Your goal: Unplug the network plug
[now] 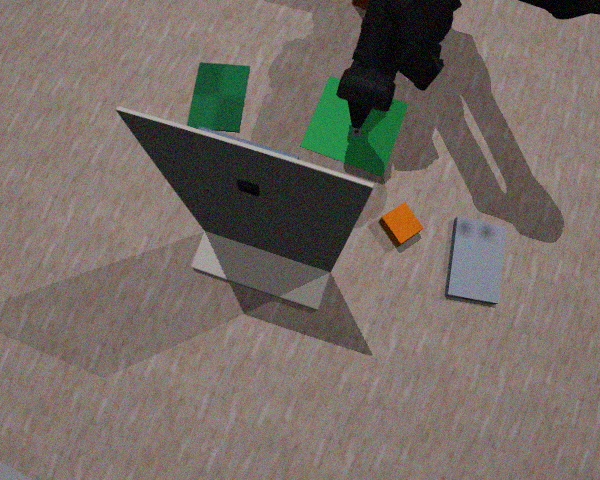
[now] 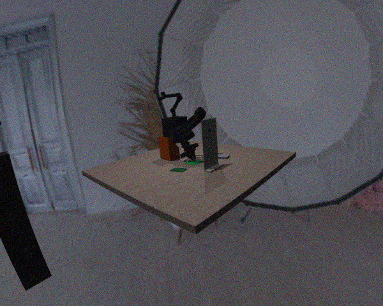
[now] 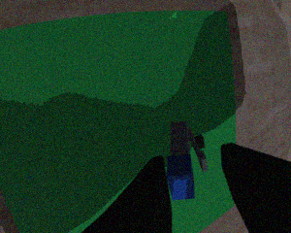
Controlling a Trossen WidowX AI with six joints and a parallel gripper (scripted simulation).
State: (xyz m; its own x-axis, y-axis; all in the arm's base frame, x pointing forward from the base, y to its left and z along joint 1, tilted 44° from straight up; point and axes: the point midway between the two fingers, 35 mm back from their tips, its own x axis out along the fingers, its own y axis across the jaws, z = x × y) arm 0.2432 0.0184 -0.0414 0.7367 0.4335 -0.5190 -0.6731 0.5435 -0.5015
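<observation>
My gripper tip is now right at the network plug. Round my gripper tip: bright green marked square (10 mm behind, 20 mm below); then orange block (120 mm ahead, 90 mm to the left, 10 mm below); then dark green patch (200 mm to the right, 20 mm below).
</observation>
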